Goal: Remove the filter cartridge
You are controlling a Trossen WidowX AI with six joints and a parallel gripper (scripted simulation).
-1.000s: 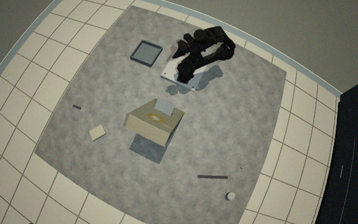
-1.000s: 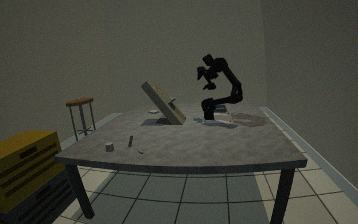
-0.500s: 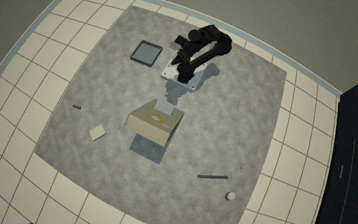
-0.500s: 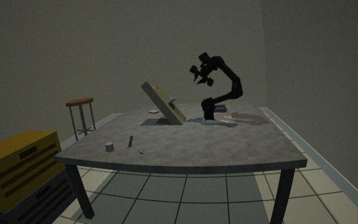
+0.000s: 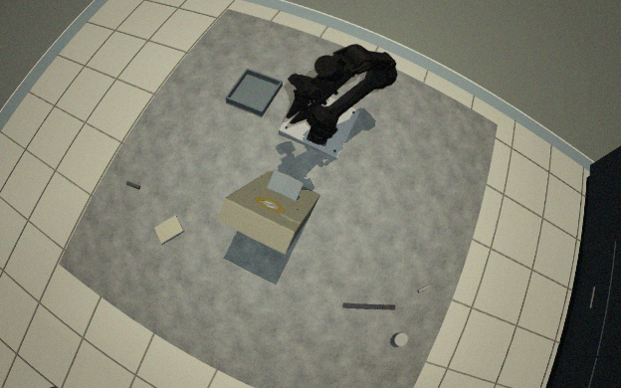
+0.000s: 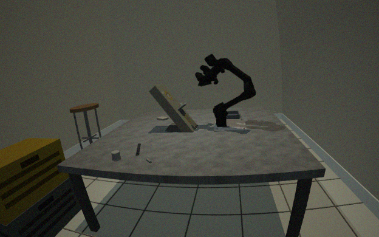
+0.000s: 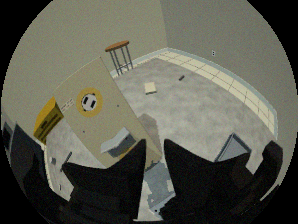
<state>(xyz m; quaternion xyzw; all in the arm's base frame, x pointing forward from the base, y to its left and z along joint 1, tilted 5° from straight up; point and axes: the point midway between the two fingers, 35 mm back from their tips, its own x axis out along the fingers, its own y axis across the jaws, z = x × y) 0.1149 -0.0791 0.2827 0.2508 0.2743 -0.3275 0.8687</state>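
My gripper tip is now 230 mm short of the round filter cartridge, 20 mm to the right of it and 60 mm above it. From my gripper tip the other things lie so: flat blue-grey tray (230 mm behind, 200 mm to the right, 280 mm below); then tan service panel (180 mm ahead, 30 mm to the left, 130 mm below); then beige tile (330 mm ahead, 290 mm to the right, 280 mm below).
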